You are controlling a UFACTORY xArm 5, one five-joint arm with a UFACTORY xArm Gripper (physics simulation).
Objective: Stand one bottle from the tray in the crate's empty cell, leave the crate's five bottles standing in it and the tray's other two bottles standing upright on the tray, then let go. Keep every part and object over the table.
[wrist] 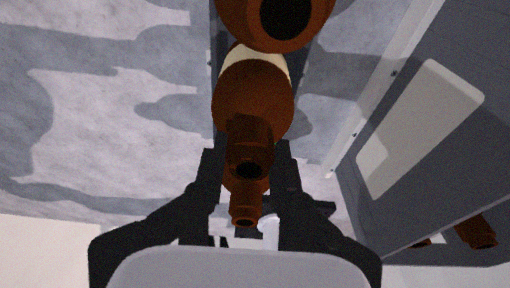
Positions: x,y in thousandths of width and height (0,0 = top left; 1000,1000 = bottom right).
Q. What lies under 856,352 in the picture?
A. A crate panel.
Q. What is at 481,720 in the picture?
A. A bottle.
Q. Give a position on a bottle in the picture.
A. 497,356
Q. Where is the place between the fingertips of my gripper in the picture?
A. At 491,516
